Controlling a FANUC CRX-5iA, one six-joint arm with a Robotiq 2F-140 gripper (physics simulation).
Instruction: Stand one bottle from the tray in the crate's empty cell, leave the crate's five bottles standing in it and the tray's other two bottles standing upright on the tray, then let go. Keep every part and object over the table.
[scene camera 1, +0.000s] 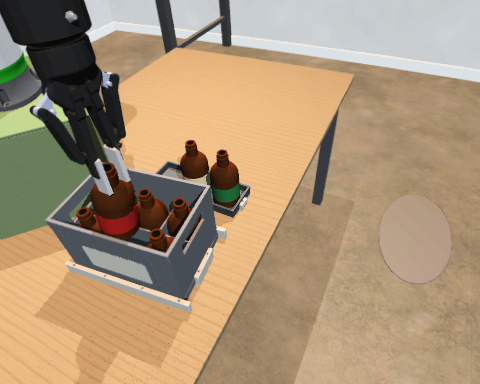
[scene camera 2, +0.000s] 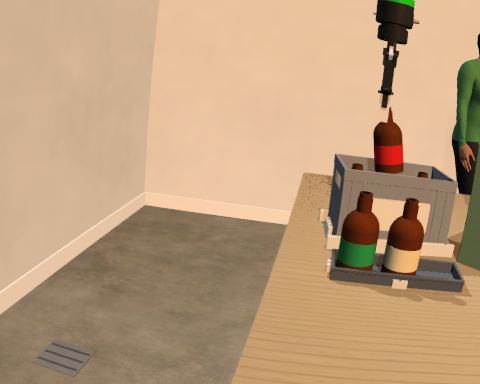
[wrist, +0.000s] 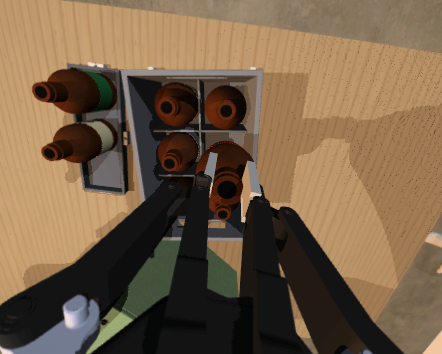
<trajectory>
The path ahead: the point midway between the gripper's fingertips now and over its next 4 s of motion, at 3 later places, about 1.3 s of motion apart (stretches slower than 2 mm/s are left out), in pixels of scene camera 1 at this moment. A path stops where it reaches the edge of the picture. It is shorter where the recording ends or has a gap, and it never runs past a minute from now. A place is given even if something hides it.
My gripper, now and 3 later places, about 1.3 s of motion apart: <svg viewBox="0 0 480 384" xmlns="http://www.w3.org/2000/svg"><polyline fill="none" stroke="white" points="115,185 127,212 125,212 130,231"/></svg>
</trajectory>
